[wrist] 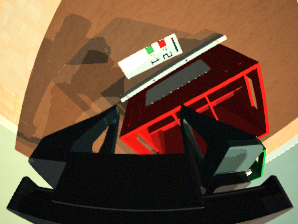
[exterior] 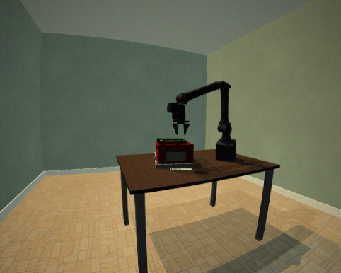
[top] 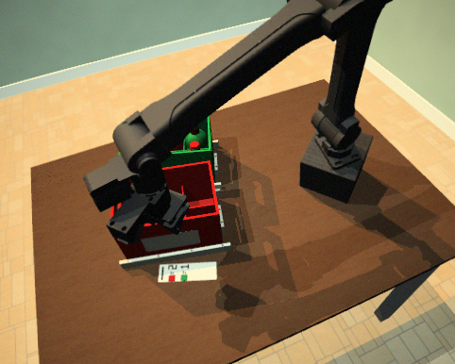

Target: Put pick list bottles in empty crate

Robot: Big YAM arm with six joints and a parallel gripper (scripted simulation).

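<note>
My gripper is now 80 mm past the red bottle, 440 mm to the left of it and 180 mm above it. The rest, counted from my hand: blue-capped bottle (30 mm ahead, 370 mm to the right, 180 mm below); red crate (10 mm behind, 160 mm to the right, 180 mm below); pick list (10 mm behind, 10 mm to the right, 260 mm below).
</note>
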